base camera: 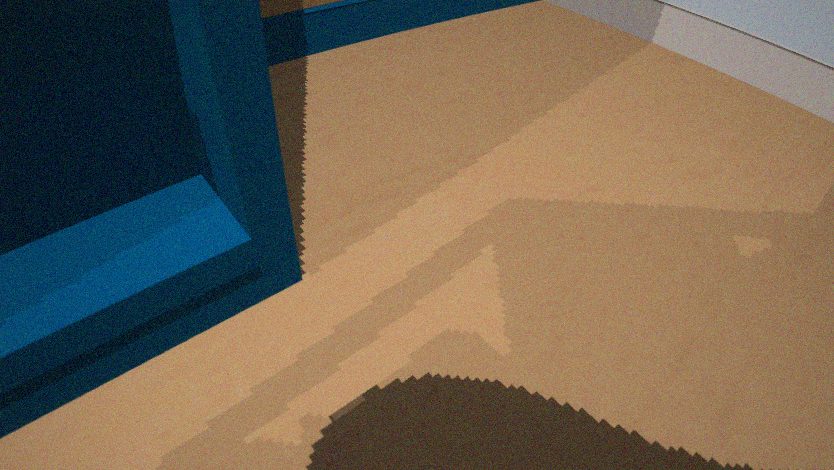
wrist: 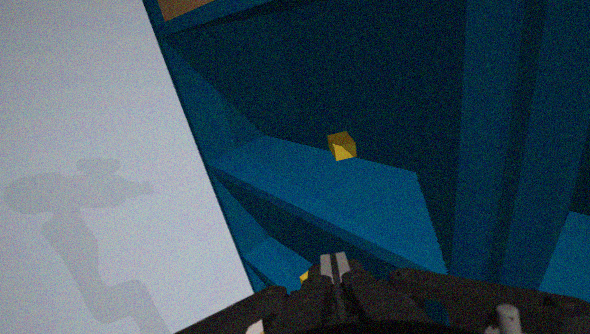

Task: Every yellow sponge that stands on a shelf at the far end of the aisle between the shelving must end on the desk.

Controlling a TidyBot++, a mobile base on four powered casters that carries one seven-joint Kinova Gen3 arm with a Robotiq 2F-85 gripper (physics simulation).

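Frame: origin at the arm's base, x ahead, y left, z up, level; metres.
Seen in the pictures: gripper, between the fingertips: point(wrist: 335, 270).
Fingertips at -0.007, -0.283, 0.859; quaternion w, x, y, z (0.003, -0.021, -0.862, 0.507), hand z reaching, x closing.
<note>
Pixels of each thing's top centre, then the offset from my fingertips to it, as dx, dy, dz. Level surfaces: height alone.
- yellow sponge, centre of its top: point(wrist: 340, 138) -0.104, -0.699, -0.220
- blue shelf, height of its surface: dz -0.265
- second yellow piece, centre of its top: point(wrist: 314, 279) +0.062, -0.597, -0.677
- tan floor, height of its surface: dz -1.256
In the wrist view a yellow sponge point(wrist: 342, 146) stands near the back edge of a blue shelf point(wrist: 320, 190), part lit and part in shadow. A second yellow piece point(wrist: 304, 276) shows on a lower blue shelf point(wrist: 277, 262), partly hidden behind the gripper. My gripper point(wrist: 335, 270) is shut with its fingertips together and holds nothing; it shows at the bottom of the wrist view, apart from both yellow things. The desk does not show in either view.
A pale wall point(wrist: 100, 100) with the arm's shadow on it lies left of the shelving. In the base camera view a blue shelving unit point(base camera: 239, 116) stands at the left on the tan floor point(base camera: 408, 145), with a white wall point(base camera: 776, 35) at the upper right.
</note>
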